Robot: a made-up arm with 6 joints.
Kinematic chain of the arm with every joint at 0, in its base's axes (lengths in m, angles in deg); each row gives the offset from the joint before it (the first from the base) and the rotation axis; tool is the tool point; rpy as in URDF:
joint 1: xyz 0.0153 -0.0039 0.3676 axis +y
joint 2: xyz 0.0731 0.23 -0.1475 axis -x
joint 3: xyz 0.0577 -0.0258 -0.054 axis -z
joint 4: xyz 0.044 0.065 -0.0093 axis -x
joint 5: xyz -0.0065 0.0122 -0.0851 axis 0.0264 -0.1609 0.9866
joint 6: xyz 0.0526 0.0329 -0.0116 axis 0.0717 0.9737 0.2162
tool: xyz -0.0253 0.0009 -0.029 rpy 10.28 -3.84 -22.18
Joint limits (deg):
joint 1: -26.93..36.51
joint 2: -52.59..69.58
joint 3: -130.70..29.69
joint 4: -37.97..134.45
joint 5: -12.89..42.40
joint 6: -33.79..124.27
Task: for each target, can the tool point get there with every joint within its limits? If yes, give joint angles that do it. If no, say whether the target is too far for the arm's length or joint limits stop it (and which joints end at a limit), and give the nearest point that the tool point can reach.
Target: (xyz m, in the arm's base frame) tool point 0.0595 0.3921 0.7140
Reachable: no: joint limits stop it (at a limit: joint 1, joint 2, joint 4, joint 5, joint 6) | nearest point 0.1924 0.4325 0.3710 | short by 0.370 m
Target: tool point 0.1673 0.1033 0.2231
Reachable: yes | joints 10.31 44.46 12.31 112.89 13.81 -7.85
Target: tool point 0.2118 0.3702 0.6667
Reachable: no: joint limits stop it (at a limit: joint 1, joint 2, joint 4, joint 5, joint 6) | nearest point 0.2549 0.4210 0.3859 | short by 0.289 m
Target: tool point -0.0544 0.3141 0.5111
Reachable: no: joint limits stop it (at a limit: joint 1, joint 2, joint 4, joint 5, joint 6) | nearest point -0.0784 0.3936 0.2775 | short by 0.248 m
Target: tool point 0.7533 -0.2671 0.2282
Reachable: no: too far | nearest point 0.3771 0.0685 0.2634 | short by 0.505 m
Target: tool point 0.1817 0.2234 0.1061
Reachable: yes | joints 1.28 -34.93 -7.26 101.09 31.82 39.68
